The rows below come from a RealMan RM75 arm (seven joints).
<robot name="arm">
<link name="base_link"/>
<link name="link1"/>
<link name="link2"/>
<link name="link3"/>
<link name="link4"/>
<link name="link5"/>
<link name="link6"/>
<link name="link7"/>
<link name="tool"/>
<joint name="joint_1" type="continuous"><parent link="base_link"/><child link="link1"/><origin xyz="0 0 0.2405" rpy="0 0 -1.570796"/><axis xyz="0 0 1"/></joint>
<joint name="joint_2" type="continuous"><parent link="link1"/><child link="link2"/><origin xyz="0 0 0" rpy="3.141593 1.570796 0"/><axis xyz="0 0 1"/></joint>
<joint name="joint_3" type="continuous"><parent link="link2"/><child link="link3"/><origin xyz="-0.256 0 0" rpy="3.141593 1.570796 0"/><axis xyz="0 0 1"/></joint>
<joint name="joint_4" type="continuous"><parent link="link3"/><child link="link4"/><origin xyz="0 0 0" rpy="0 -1.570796 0"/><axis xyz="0 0 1"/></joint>
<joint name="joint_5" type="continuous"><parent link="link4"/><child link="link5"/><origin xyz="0.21 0 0" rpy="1.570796 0 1.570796"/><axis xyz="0 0 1"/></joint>
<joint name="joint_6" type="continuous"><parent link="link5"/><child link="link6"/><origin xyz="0 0 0" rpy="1.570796 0 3.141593"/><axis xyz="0 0 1"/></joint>
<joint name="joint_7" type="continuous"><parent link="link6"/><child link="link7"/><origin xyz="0 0.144 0" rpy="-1.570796 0 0"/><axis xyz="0 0 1"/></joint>
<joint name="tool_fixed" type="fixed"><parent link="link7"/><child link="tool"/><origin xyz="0 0 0" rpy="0 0 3.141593"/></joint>
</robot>
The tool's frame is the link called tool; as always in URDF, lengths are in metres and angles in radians. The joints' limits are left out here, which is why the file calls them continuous.
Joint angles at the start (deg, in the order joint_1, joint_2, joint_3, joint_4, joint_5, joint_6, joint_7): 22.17 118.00 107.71 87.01 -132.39 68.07 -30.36
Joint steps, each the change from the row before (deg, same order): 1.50 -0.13 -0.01 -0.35 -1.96 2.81 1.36; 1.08 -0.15 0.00 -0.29 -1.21 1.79 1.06; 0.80 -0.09 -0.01 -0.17 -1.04 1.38 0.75; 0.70 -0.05 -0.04 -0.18 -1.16 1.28 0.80; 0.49 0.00 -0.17 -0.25 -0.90 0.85 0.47; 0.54 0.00 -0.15 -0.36 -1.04 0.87 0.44; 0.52 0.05 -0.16 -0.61 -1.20 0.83 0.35; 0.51 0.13 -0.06 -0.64 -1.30 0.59 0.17; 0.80 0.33 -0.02 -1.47 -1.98 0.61 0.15
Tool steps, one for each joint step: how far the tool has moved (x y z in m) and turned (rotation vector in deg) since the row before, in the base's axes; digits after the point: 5 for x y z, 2 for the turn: -0.00180 -0.00011 -0.00313 -2.33 -1.53 -0.99; -0.00147 0.00032 -0.00152 -1.41 -0.92 -0.77; -0.00095 0.00011 -0.00100 -1.02 -0.86 -0.58; -0.00019 -0.00006 -0.00103 -0.91 -0.92 -0.75; 0.00019 -0.00018 -0.00158 -0.76 -0.79 -0.51; 0.00067 -0.00004 -0.00160 -0.77 -0.94 -0.59; 0.00194 -0.00016 -0.00226 -0.86 -1.08 -0.77; 0.00206 0.00030 -0.00200 -0.62 -1.12 -0.64; 0.00432 0.00064 -0.00439 -0.98 -1.56 -1.20
